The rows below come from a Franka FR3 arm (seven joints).
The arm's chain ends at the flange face. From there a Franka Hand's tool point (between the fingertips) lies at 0.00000 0.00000 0.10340 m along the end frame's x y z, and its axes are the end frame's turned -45 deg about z.
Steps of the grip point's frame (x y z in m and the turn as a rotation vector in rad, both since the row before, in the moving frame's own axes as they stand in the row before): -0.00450, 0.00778, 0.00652, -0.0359, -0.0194, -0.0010; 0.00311, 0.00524, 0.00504, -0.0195, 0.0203, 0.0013; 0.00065, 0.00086, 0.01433, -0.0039, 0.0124, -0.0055; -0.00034, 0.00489, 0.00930, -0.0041, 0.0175, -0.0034
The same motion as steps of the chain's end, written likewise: 0.00111, 0.00464, 0.00661, -0.0391, 0.0117, -0.0010; 0.00299, 0.00156, 0.00508, 0.0006, 0.0281, 0.0013; -0.00012, 0.00077, 0.01434, 0.0060, 0.0115, -0.0055; 0.00164, 0.00468, 0.00932, 0.0095, 0.0153, -0.0034
